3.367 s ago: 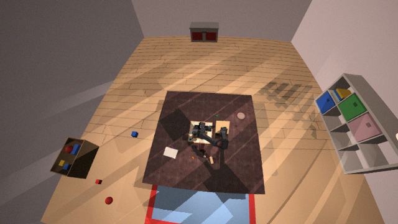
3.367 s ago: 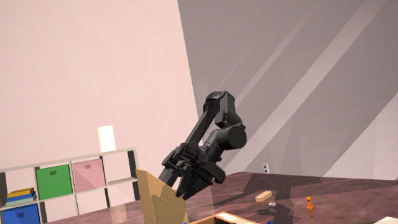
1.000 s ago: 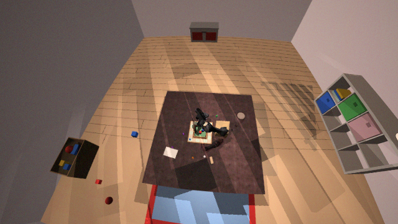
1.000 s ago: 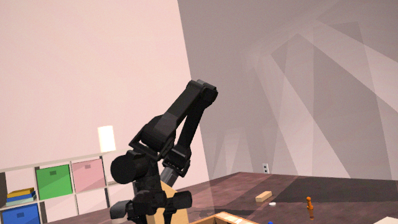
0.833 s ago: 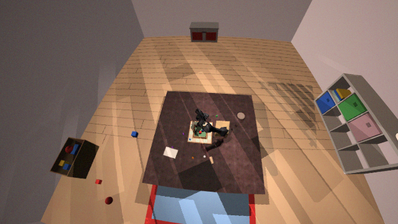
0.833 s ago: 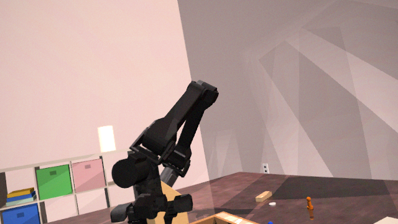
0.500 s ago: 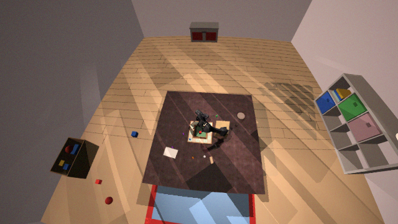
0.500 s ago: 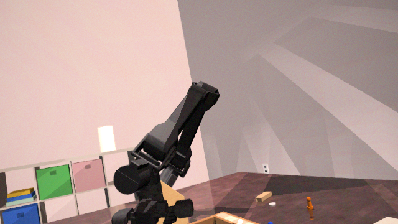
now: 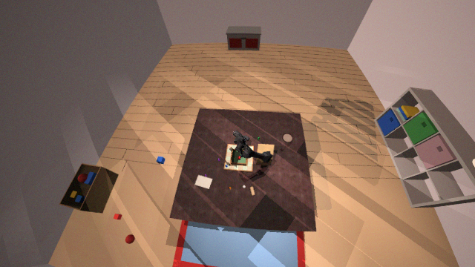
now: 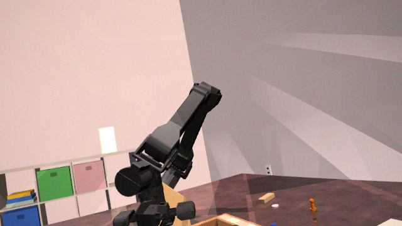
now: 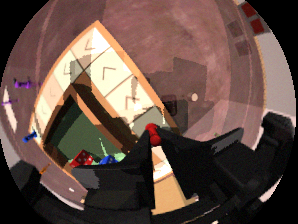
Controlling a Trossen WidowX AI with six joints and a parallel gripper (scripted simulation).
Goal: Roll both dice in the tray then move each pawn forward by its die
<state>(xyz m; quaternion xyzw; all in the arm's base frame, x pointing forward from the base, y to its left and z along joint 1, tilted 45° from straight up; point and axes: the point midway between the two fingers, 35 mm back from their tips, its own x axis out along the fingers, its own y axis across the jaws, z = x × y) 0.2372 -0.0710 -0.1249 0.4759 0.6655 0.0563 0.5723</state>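
My gripper tip is now 160 mm short of the blue pawn, 200 mm to the right of it and 10 mm below it. The rest, counted from my gripper tip: green tray: 40 mm ahead, 110 mm to the left, 10 mm below; green pawn: 180 mm behind, 110 mm to the right, 10 mm below; red pawn: 10 mm above.
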